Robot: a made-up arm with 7 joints. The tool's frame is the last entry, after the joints.
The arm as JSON. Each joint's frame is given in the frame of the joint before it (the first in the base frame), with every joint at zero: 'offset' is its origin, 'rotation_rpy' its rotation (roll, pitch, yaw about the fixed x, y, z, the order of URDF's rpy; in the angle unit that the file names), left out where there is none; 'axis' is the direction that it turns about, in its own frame. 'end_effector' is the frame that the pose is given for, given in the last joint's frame.
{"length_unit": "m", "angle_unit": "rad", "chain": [
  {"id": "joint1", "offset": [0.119, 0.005, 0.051], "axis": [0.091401, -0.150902, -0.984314]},
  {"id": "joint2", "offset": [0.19, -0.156, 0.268], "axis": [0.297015, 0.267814, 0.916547]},
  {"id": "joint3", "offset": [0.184, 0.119, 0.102], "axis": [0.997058, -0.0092, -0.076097]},
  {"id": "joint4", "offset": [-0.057, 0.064, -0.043], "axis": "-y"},
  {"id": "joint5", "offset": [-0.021, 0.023, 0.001], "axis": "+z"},
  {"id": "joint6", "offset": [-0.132, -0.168, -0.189], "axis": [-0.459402, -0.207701, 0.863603]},
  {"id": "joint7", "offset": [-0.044, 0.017, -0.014], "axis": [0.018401, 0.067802, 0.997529]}
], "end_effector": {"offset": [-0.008, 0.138, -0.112], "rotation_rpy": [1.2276, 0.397, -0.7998]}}
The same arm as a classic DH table. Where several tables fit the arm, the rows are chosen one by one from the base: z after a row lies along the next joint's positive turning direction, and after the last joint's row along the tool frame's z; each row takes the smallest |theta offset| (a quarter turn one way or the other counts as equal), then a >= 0, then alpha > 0; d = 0 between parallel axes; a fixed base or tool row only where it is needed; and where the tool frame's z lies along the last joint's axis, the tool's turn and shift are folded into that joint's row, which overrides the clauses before.
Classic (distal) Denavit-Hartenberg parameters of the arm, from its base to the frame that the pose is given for. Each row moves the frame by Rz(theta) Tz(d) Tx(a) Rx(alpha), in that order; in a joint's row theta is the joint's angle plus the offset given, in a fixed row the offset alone. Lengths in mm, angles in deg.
base (fixed): d 371.1; theta_offset 31.2; a 104.4; alpha 169.84
joint1: d 420.2; theta_offset -77.42; a -251.1; alpha -156.27
joint2: d 495.6; theta_offset -18.29; a 83.9; alpha 77.06
joint3: d 87.8; theta_offset -73.92; a 47.2; alpha 89.47
joint4: d -86.5; theta_offset -85.64; a 21; alpha 90
joint5: d -512.6; theta_offset -65.67; a -98.7; alpha -30.28
joint6: d 429.9; theta_offset 5.72; a 37; alpha 32.97
joint7: d -133; theta_offset 23.29; a 93.2; alpha -75.64
tool (fixed): d -115.2; theta_offset 154.39; a 0; alpha 0

